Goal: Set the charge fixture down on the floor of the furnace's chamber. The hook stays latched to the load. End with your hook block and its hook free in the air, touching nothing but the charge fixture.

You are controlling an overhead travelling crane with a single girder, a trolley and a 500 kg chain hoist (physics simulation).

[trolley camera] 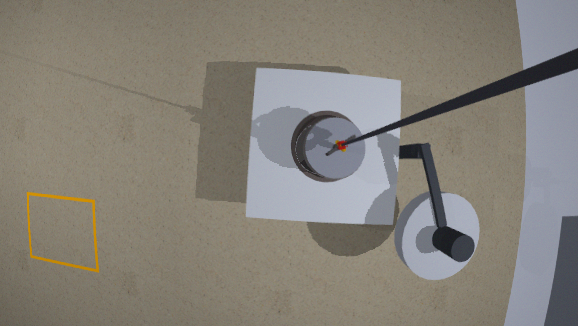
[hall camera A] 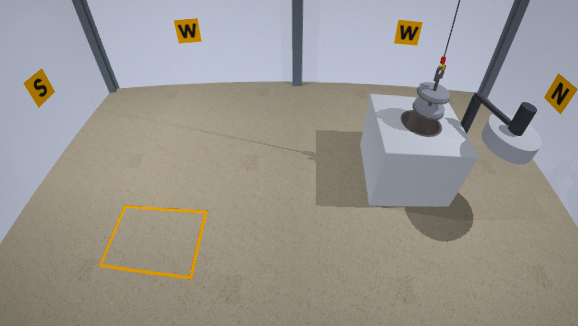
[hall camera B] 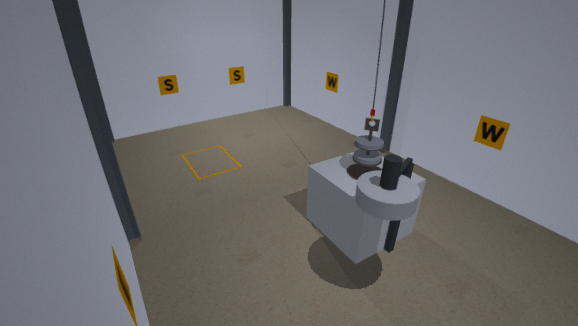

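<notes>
The charge fixture (hall camera A: 433,94) (hall camera B: 369,143) (trolley camera: 332,165), two grey discs on a stem with an eye plate, hangs nearly upright in the air just above the white furnace (hall camera A: 420,180) (hall camera B: 331,212) (trolley camera: 280,200). My hook (hall camera A: 442,67) (hall camera B: 372,119) (trolley camera: 341,146), below a small red block, is latched shut in the fixture's eye. The furnace's round chamber opening (hall camera A: 421,126) (hall camera B: 358,171) (trolley camera: 299,146) is uncovered. In the trolley view the discs cover most of it but sit right of its centre, their right edge slightly over the rim; dark interior shows at left. The chamber floor is hidden.
The round white lid (hall camera A: 507,147) (hall camera B: 387,201) (trolley camera: 465,212) with its black cylinder hangs on a dark swing arm (hall camera A: 492,107) (hall camera B: 407,166) (trolley camera: 434,180) beside the furnace. An orange marked square (hall camera A: 165,208) (hall camera B: 201,150) (trolley camera: 61,197) lies on the floor. Walls and columns stand behind.
</notes>
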